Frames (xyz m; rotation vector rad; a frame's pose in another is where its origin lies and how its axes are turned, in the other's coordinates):
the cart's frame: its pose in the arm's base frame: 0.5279 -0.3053 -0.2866 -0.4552 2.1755 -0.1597
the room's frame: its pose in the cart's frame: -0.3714 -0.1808 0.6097 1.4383 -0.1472 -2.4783
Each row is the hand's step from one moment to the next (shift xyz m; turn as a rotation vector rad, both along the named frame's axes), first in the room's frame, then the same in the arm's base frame.
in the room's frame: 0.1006 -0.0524 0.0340 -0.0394 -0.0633 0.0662
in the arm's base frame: -0.0211 0.0473 0.1065 0.0506 0.0850 -0.0126
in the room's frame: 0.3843 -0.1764 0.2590 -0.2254 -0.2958 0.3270
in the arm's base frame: 0.0411 0.1979 0.4528 0.2660 0.4076 -0.0913
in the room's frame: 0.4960 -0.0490 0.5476 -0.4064 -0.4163 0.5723
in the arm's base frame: 0.3003 0.1524 0.6595 0.5032 0.6191 -0.1717
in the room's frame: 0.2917 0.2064 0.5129 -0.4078 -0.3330 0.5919
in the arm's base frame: 0.4228 -0.0738 0.4545 0.5485 0.5467 -0.1666
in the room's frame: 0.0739 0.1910 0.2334 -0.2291 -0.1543 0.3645
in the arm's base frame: 0.2443 -0.1178 0.1512 0.3472 0.2860 -0.0824
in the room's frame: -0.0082 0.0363 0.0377 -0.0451 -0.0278 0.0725
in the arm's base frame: 0.0480 -0.0217 0.0056 0.0699 0.0541 -0.0160
